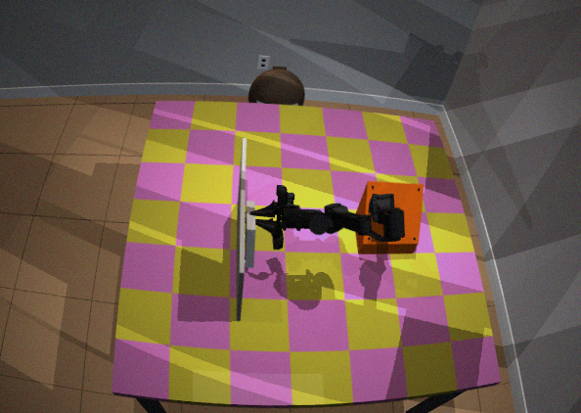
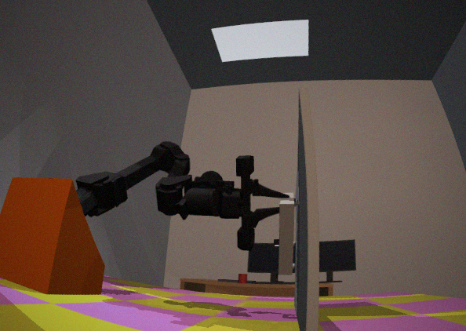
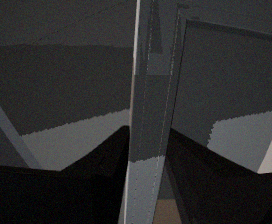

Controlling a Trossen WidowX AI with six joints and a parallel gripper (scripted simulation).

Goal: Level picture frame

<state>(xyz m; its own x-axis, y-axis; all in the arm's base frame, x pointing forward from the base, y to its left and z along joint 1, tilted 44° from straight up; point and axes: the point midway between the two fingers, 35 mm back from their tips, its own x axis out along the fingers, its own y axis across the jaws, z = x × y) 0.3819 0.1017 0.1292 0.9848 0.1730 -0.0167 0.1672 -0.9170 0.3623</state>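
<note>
My gripper tip is now 50 mm above the picture frame and 30 mm to the right of it. From my gripper tip the other things lie so: thin upright wall panel (70 mm below, 20 mm ahead, 10 mm to the left).
</note>
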